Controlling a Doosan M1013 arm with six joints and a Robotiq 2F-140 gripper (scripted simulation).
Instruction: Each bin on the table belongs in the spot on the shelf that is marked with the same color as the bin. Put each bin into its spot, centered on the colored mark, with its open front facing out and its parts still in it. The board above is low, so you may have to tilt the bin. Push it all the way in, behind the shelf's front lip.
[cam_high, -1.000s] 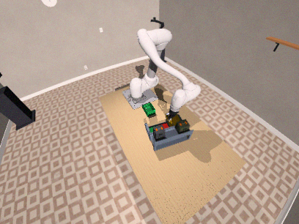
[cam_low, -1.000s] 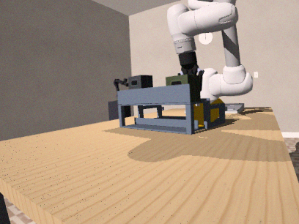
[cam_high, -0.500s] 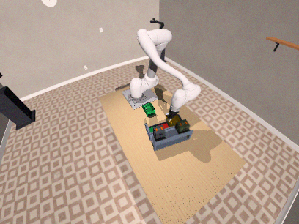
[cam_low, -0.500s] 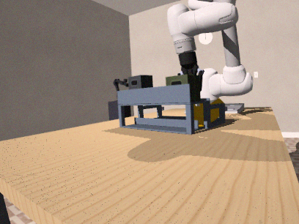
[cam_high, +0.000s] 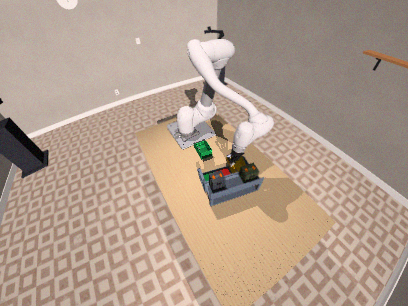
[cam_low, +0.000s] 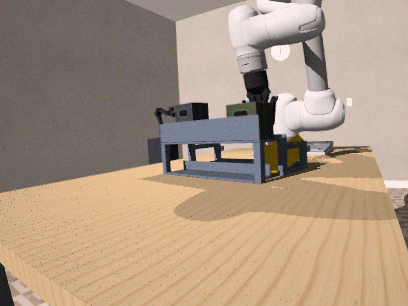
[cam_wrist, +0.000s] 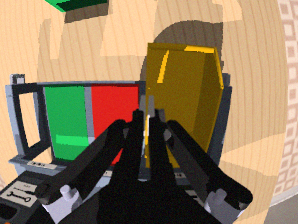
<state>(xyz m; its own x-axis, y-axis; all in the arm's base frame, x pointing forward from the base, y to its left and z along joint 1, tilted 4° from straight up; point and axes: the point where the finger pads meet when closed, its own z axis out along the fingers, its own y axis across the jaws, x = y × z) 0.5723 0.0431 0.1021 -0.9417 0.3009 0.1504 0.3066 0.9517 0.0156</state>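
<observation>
The yellow bin is 50 mm to the left of my hand and 40 mm below it. The rest, counted from my hand: dark box (90 mm ahead, 220 mm to the right, 70 mm above); then green bin (310 mm behind, 50 mm to the right, 60 mm below).
</observation>
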